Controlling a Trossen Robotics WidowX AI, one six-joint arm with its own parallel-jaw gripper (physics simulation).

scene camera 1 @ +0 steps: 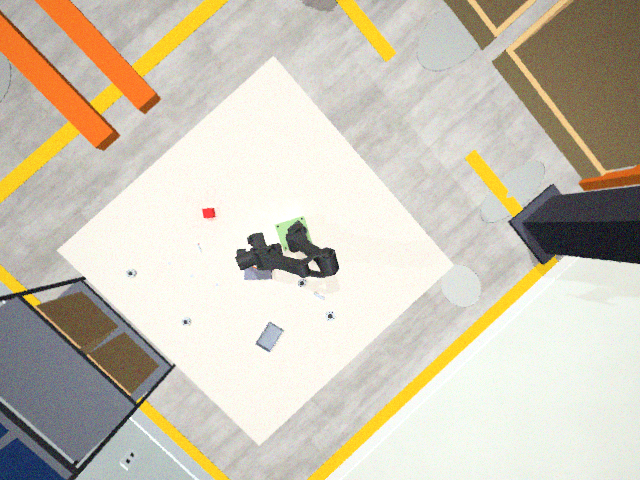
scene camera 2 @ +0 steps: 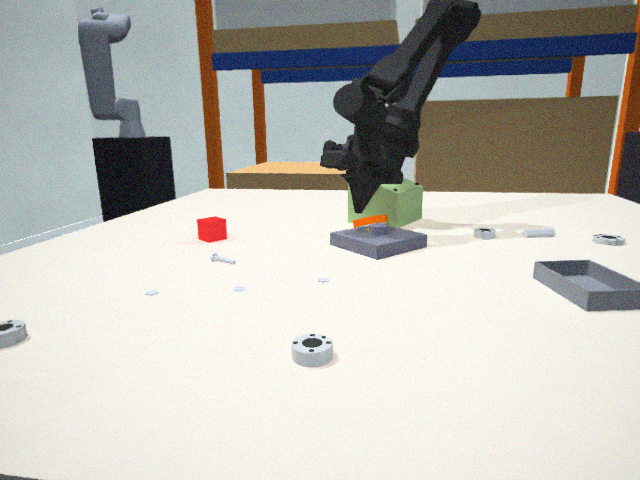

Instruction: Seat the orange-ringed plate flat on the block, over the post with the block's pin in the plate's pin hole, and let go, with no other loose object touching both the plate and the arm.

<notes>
The pictures show: the gripper and a dark grey block.
</notes>
